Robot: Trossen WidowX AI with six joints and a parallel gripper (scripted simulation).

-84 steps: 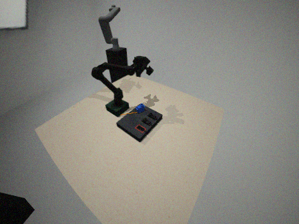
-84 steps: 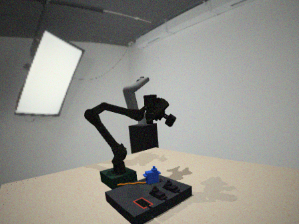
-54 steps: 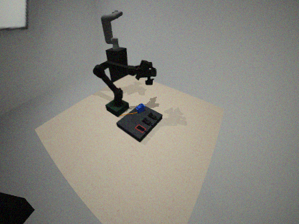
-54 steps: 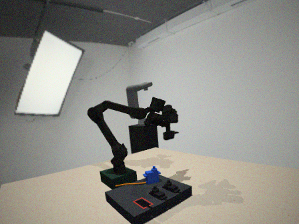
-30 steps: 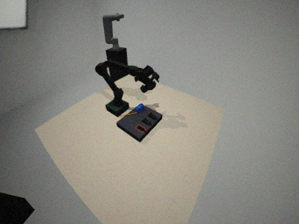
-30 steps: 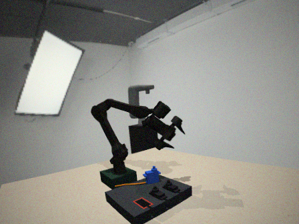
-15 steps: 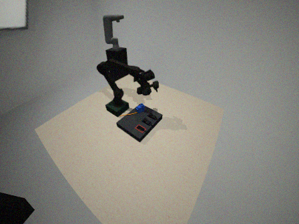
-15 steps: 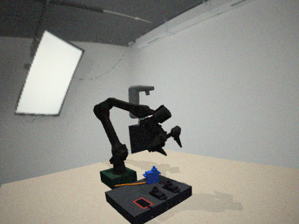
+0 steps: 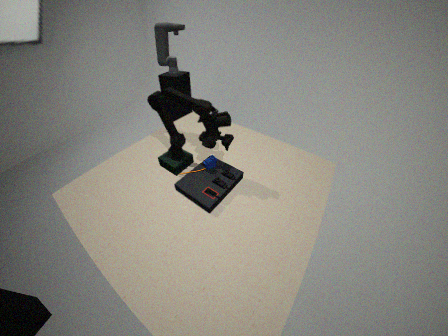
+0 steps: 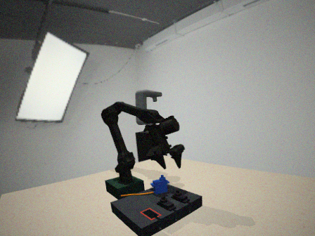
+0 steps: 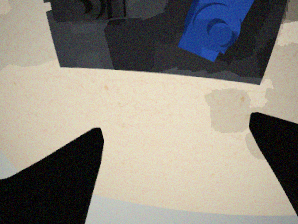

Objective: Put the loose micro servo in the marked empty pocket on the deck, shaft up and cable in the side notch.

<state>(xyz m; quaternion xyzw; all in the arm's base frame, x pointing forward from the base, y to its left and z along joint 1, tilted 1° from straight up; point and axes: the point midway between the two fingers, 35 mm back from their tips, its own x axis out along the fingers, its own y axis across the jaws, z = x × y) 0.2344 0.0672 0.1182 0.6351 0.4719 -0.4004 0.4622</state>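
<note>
Right now the dark deck is 40 mm behind my gripper tip, 120 mm to the right of it and 120 mm below it.
</note>
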